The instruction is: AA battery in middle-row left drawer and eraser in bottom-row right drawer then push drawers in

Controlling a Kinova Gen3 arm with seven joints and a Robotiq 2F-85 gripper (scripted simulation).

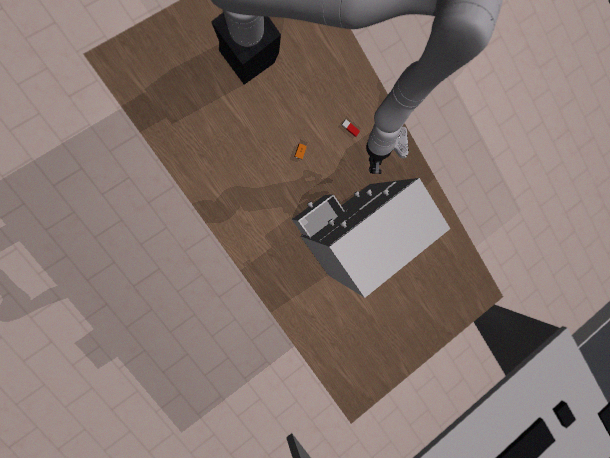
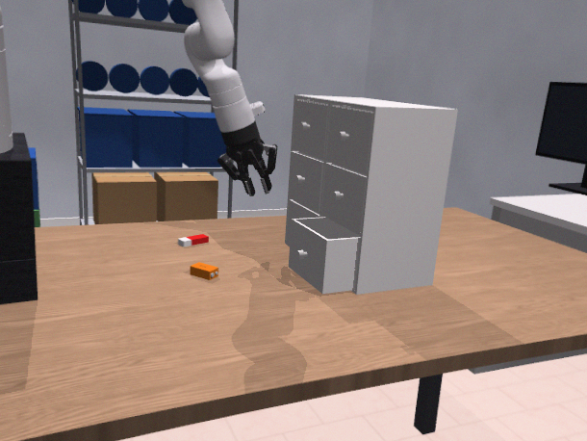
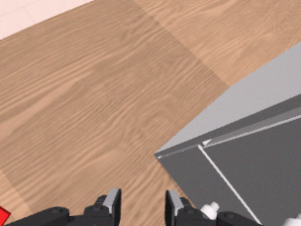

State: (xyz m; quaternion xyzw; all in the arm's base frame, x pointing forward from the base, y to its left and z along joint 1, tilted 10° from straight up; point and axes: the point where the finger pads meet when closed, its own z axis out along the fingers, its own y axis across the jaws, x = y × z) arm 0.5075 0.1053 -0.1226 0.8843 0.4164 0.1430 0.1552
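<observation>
The eraser is 13 cm below my hand, 13 cm behind it and 6 cm to the left of it. Also, from my hand: AA battery: 14 cm ahead, 10 cm to the right, 1 cm below; orange battery: 16 cm behind, 15 cm to the right, 13 cm below.
</observation>
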